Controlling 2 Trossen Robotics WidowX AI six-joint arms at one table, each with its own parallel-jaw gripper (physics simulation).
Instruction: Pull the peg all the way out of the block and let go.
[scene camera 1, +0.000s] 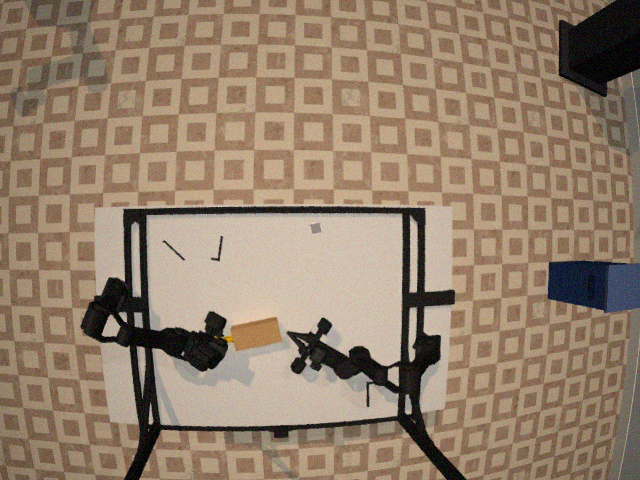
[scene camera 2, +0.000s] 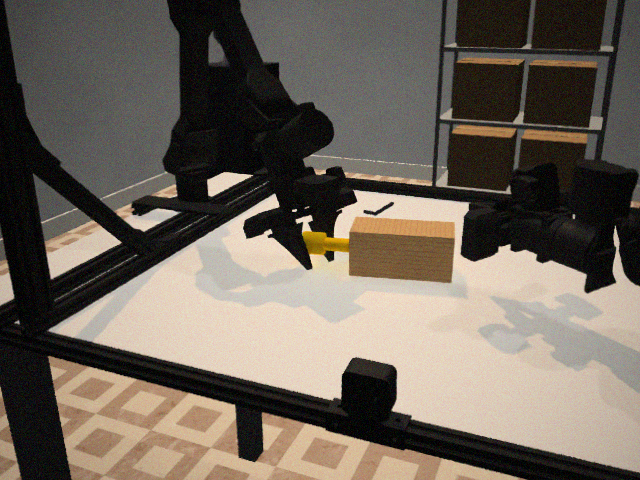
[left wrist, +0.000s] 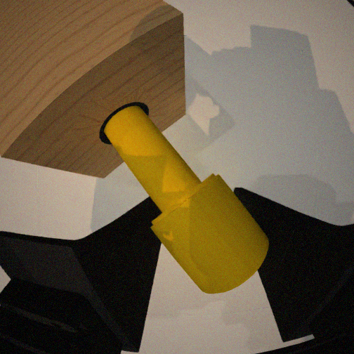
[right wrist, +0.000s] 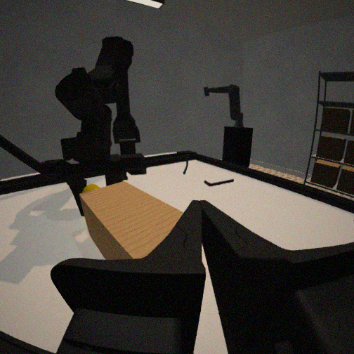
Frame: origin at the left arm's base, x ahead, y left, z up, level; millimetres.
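Seen in the pictures: left gripper, fingertip midpoint: (scene camera 2: 320, 265); right gripper, fingertip midpoint: (scene camera 1: 286, 332) (scene camera 2: 470, 206); left arm's base, link origin: (scene camera 1: 118, 290) (scene camera 2: 192, 200); right arm's base, link origin: (scene camera 1: 423, 343).
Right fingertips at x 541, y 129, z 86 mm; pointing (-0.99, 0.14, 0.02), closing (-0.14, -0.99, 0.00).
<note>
Pixels of each thing's top centre, then the offset from my right fingertips to it. "pt": a spot on its surface instead.
- wooden block, top centre: (scene camera 2: 402, 226) (scene camera 1: 256, 336) 74 mm back, 56 mm right, 37 mm down
- yellow peg, top centre: (scene camera 2: 343, 234) (scene camera 1: 229, 340) 144 mm back, 110 mm right, 54 mm down
- small grey square, surface spot: (scene camera 1: 315, 227) pt 39 mm back, 325 mm left, 102 mm down
The wooden block (scene camera 1: 256, 333) (scene camera 2: 400, 253) (left wrist: 145, 75) (right wrist: 127, 215) is near the table's middle. The yellow peg (scene camera 1: 229, 339) (scene camera 2: 336, 244) (left wrist: 210, 240) (right wrist: 91, 188) points into the dark-rimmed hole in the block's left end, with its thick head and part of its shaft outside. The depth inside is hidden. My left gripper (scene camera 1: 221, 338) (scene camera 2: 320, 261) (left wrist: 199, 195) is shut on the peg's head. My right gripper (scene camera 1: 289, 333) (scene camera 2: 471, 238) (right wrist: 197, 206) is shut and empty, with its tips a small gap off the block's right end.
Thin black angled pieces (scene camera 1: 219, 250) (scene camera 2: 379, 209) (right wrist: 218, 182) and a small grey square (scene camera 1: 315, 227) lie toward the back of the table. A black frame (scene camera 1: 279, 210) (scene camera 2: 180, 376) borders the table. A shelf rack (scene camera 2: 438, 98) stands behind.
</note>
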